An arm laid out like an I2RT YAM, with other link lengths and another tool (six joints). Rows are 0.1 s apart.
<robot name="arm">
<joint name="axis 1" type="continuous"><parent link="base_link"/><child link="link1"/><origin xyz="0 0 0.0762"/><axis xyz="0 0 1"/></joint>
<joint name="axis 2" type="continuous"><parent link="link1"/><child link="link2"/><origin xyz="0.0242 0.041 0.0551" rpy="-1.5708 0 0"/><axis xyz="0 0 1"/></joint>
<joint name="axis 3" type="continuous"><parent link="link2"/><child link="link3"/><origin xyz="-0.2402 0 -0.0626" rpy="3.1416 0 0"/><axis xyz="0 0 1"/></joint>
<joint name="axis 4" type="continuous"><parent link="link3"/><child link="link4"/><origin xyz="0.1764 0.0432 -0.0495"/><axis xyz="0 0 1"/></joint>
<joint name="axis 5" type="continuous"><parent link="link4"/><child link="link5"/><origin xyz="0.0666 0.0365 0.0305" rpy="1.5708 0 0"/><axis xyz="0 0 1"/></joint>
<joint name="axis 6" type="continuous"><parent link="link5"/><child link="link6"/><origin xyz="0.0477 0 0.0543" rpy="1.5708 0 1.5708"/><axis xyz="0 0 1"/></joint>
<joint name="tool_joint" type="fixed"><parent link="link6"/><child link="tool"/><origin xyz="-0.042 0.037 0.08" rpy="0 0.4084 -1.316"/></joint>
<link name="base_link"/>
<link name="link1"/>
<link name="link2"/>
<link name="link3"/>
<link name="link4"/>
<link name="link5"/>
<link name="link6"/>
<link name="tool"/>
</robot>
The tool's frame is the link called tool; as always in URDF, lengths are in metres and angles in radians. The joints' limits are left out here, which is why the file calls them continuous.
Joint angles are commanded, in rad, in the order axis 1, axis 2, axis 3, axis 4, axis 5, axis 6. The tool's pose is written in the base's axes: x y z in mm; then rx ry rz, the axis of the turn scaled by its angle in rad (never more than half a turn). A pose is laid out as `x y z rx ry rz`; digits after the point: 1 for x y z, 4 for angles.
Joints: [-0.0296 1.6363 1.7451 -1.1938 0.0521 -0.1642]
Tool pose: 248.7 18.7 231.2 2.7710 -0.1835 1.3326
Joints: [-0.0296 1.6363 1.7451 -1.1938 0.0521 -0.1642]
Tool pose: 248.7 18.7 231.2 2.7710 -0.1835 1.3326
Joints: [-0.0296 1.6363 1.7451 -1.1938 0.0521 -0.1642]
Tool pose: 248.7 18.7 231.2 2.7710 -0.1835 1.3326
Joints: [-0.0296 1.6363 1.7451 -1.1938 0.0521 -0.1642]
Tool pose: 248.7 18.7 231.2 2.7710 -0.1835 1.3326
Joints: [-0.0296 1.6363 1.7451 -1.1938 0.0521 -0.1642]
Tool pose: 248.7 18.7 231.2 2.7710 -0.1835 1.3326
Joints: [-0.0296 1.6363 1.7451 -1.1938 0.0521 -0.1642]
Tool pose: 248.7 18.7 231.2 2.7710 -0.1835 1.3326
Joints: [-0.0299 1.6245 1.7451 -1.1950 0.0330 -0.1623]
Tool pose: 247.1 21.3 234.3 2.7816 -0.1870 1.3549
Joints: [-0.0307 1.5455 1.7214 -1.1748 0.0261 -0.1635]
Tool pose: 239.3 22.1 247.6 2.7365 -0.1867 1.4630
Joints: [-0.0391 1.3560 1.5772 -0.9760 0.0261 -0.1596]
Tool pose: 237.0 20.4 268.7 2.5401 -0.2030 1.7879
